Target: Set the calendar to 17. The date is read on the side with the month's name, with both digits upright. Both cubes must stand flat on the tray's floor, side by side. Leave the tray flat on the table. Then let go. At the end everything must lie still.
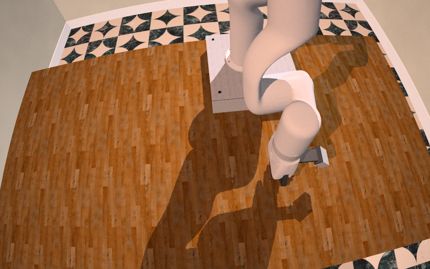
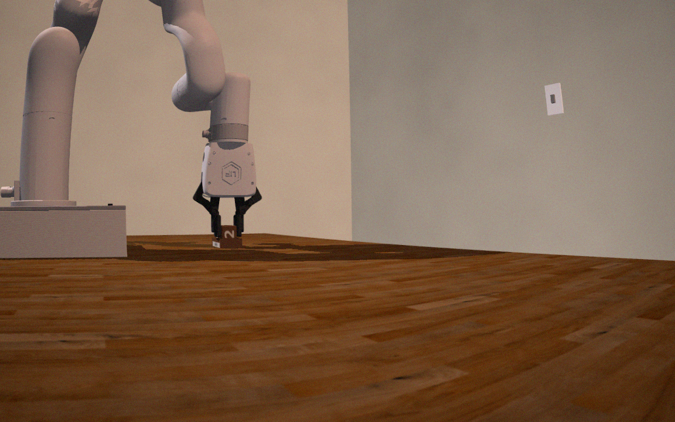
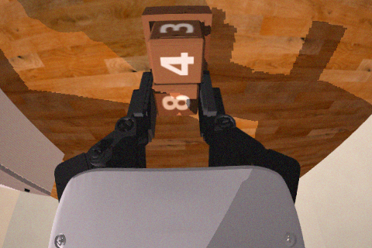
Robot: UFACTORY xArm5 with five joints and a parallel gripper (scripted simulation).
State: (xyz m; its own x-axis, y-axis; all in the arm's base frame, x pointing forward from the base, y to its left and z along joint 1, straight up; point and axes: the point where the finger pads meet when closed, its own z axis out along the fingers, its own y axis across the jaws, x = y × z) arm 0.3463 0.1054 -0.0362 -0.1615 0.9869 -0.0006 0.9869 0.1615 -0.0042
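My gripper is now 3 cm above the brown tray and 2 cm to the right of it.
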